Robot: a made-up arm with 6 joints. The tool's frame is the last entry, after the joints.
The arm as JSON. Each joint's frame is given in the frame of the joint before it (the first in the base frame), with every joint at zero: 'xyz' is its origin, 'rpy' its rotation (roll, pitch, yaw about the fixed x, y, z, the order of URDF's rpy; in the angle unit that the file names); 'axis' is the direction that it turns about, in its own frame. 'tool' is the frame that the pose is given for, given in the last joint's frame.
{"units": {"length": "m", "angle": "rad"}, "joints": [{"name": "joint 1", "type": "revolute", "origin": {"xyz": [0.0, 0.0, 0.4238], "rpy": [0.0, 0.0, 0.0]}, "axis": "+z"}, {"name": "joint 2", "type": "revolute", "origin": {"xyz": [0.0, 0.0, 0.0], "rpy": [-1.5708, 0.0, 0.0]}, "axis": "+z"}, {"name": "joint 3", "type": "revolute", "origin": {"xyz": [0.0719, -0.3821, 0.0], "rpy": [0.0, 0.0, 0.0]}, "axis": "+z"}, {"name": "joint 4", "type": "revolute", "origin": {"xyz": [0.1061, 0.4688, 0.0], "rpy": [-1.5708, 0.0, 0.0]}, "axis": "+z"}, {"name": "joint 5", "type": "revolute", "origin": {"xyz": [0.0, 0.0, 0.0], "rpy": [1.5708, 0.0, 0.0]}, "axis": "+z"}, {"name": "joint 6", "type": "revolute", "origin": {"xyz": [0.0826, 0.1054, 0.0], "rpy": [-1.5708, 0.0, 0.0]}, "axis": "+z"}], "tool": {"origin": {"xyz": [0.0, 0.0, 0.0], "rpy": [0.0, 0.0, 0.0]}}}
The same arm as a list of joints. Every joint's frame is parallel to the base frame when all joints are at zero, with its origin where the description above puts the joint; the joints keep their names.
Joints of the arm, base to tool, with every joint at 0 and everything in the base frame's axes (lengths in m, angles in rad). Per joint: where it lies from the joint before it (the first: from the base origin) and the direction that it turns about. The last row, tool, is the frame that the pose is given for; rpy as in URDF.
joint 1: offset 0 0 0.4238 axis 0 0 1
joint 2: offset 0 0 0 axis 0 1 0
joint 3: offset 0.0719 0 0.3821 axis 0 1 0
joint 4: offset 0.1061 0 -0.4688 axis 0 0 -1
joint 5: offset 0 0 0 axis 0 1 0
joint 6: offset 0.0826 0 -0.1054 axis 0 0 -1
tool: offset 0 0 0 rpy 3.1416 0 0

